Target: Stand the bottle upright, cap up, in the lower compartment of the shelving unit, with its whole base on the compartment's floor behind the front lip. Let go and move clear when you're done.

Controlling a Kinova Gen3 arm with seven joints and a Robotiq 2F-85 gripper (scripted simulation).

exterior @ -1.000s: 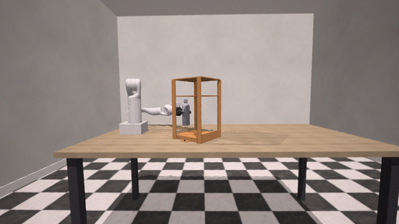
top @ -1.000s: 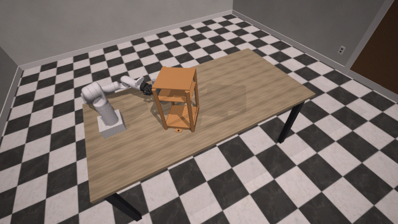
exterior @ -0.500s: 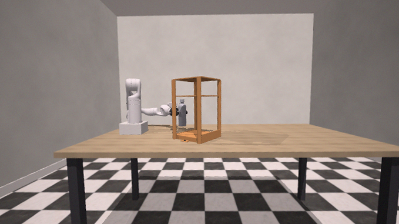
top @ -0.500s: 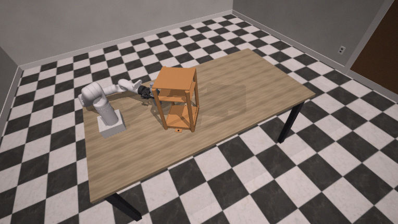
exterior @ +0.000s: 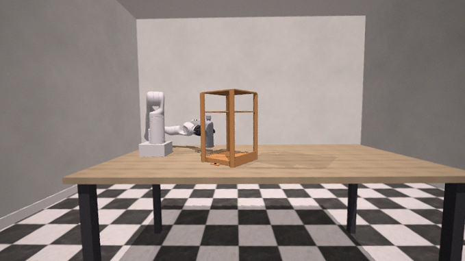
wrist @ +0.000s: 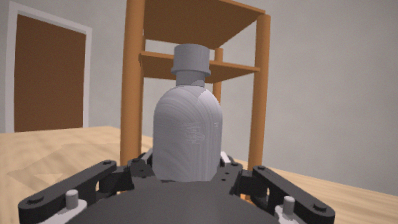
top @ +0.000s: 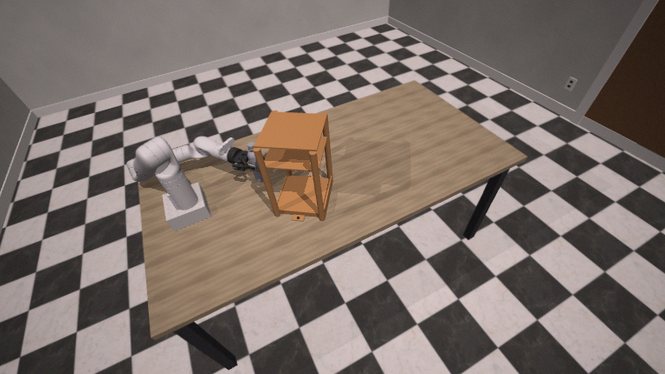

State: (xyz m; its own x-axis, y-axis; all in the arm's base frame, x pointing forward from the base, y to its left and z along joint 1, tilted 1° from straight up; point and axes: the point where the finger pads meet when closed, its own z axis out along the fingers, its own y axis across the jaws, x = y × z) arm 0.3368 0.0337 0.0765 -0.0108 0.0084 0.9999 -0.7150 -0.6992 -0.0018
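My hand is 16 cm short of the orange shelving unit, 15 cm to the left of it and 4 cm below it.
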